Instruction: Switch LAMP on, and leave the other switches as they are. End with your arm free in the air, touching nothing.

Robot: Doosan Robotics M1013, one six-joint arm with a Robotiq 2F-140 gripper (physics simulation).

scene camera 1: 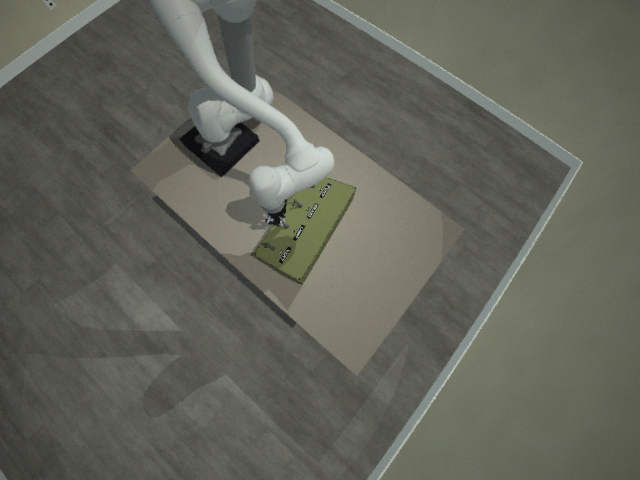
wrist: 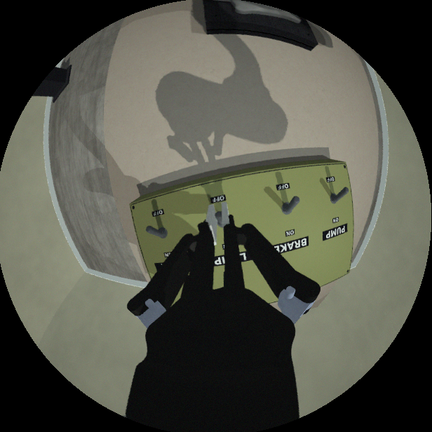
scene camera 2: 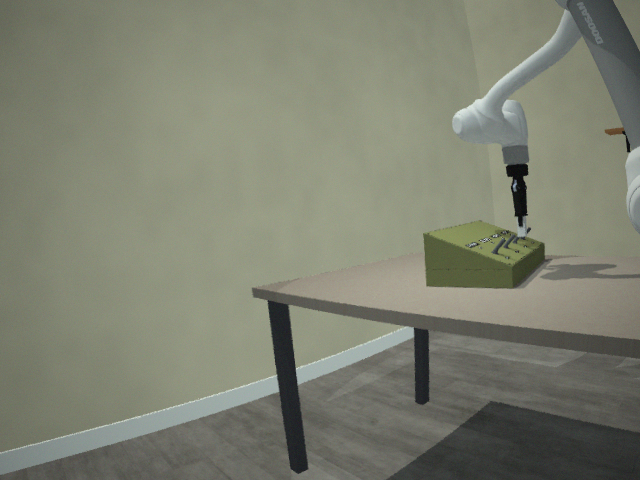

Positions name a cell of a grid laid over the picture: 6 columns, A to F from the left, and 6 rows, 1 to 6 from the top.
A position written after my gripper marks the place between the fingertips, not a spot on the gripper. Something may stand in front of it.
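Scene camera 2 gives me my gripper (scene camera 2: E3) and also a switch box (scene camera 2: E4). In scene camera 1 I find the box (scene camera 1: C4). The wrist view shows me both my gripper (wrist: D3) and the switch box (wrist: E4).
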